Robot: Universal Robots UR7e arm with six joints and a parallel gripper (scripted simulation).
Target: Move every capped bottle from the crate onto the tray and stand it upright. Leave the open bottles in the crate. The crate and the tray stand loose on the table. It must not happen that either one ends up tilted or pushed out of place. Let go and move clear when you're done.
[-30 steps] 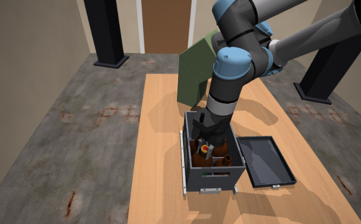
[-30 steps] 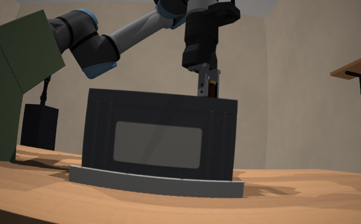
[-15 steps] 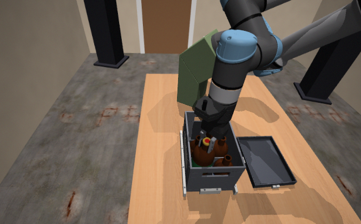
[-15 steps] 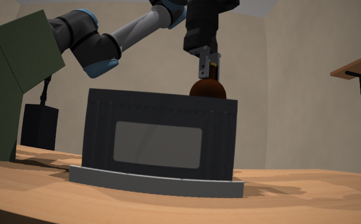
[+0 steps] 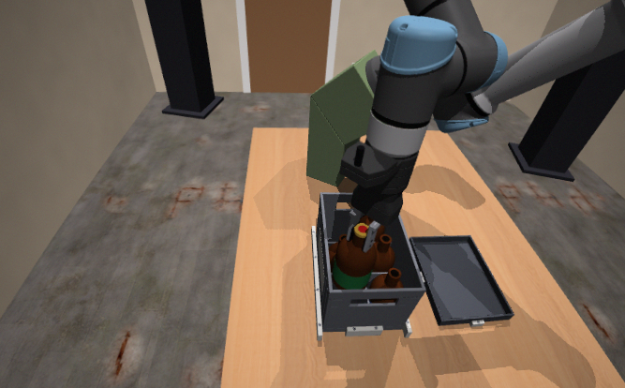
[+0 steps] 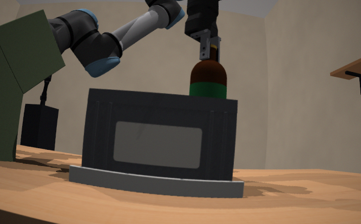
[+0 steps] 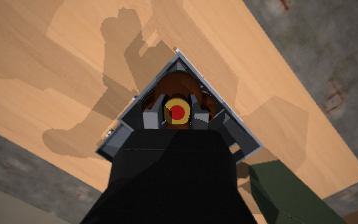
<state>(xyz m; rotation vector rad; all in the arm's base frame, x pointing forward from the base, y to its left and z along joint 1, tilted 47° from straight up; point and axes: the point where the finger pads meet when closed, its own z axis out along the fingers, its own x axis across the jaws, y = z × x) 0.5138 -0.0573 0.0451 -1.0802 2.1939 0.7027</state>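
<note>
Now: hand 60 mm above the brown capped bottle. Also, from my hand: dark grey tray 160 mm behind, 290 mm to the left, 270 mm below; dark crate 100 mm behind, 20 mm to the left, 190 mm below; open bottle 20 mm behind, 90 mm to the left, 190 mm below.
</note>
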